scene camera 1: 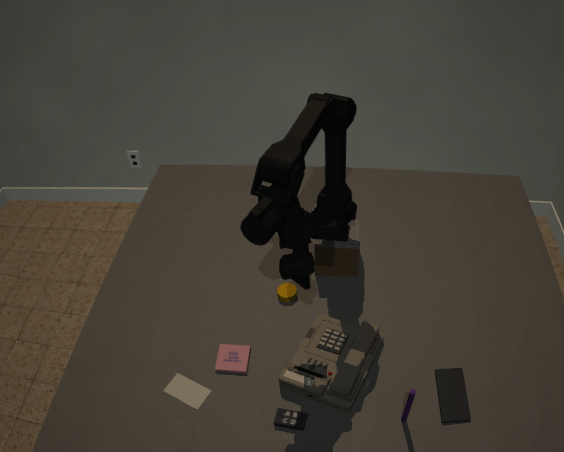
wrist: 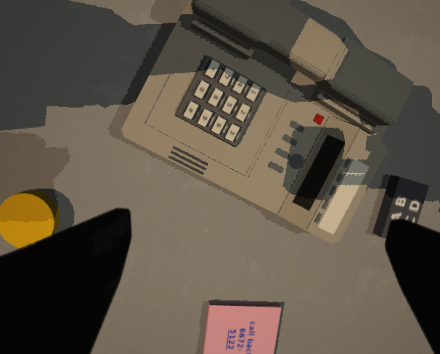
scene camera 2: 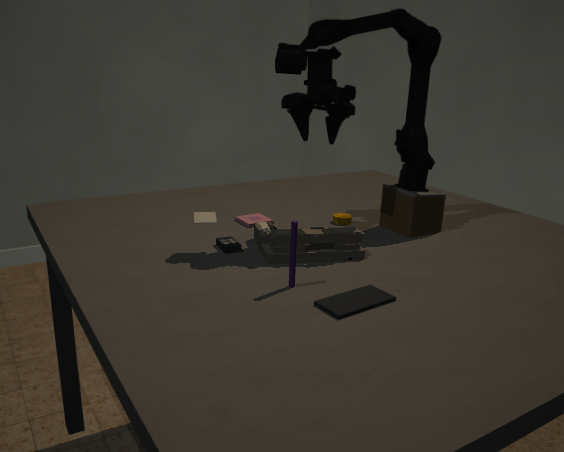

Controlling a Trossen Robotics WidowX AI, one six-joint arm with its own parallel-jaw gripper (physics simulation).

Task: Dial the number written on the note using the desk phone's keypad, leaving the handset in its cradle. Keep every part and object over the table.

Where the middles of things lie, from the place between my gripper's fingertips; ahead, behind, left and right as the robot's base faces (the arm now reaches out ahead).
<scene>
My hand is 21 cm above the desk phone [scene camera 2: 313, 252], 7 cm to the right of it and 6 cm short of it. From my hand the other things lie so: cream paper [scene camera 1: 191, 393] 25 cm to the right, 23 cm below, 20 cm ahead.
</scene>
